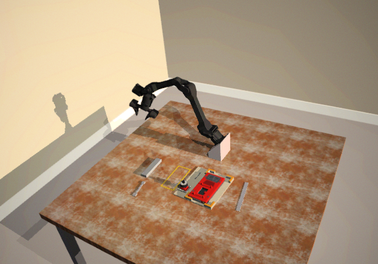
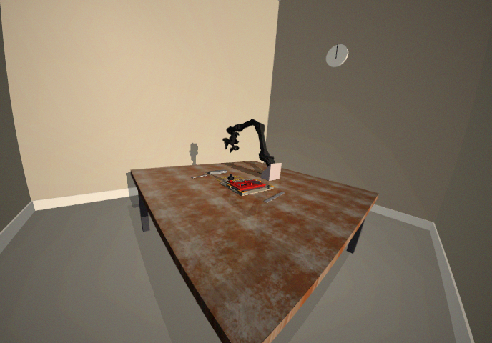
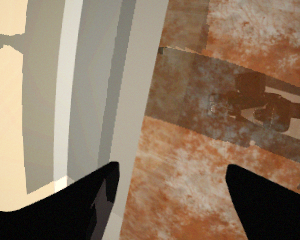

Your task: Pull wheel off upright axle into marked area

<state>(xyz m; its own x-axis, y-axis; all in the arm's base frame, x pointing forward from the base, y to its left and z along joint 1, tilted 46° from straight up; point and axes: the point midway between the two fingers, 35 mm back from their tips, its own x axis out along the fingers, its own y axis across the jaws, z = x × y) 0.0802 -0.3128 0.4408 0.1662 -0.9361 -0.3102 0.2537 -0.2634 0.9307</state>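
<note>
My gripper tip is 55 cm to the right of the dark wheel, 27 cm short of it and 10 cm above it. From my gripper tip the other things lie so: long grey strip (84 cm to the left, 16 cm ahead, 13 cm below).
</note>
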